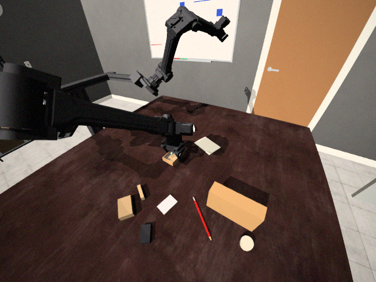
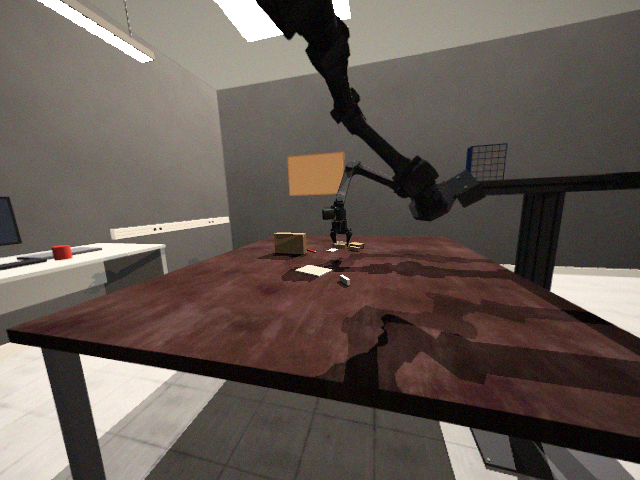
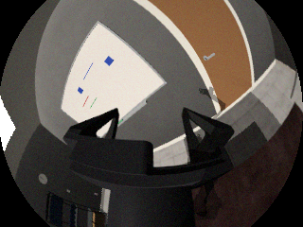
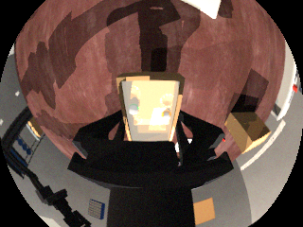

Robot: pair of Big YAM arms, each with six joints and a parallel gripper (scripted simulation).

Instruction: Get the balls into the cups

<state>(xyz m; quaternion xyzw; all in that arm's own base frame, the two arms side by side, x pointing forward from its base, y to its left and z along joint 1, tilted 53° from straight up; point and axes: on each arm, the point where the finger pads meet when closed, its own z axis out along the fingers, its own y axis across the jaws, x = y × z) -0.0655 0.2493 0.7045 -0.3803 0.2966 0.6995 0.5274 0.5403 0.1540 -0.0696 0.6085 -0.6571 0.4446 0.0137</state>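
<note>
Now: right hand 10 mm above the wooden puzzle. Round my right hand: pale flat card 70 mm ahead, 250 mm to the left, 80 mm below; then red pencil 270 mm ahead, 160 mm to the right, 80 mm below; then cardboard box 360 mm ahead, 70 mm to the right, 20 mm below.
</note>
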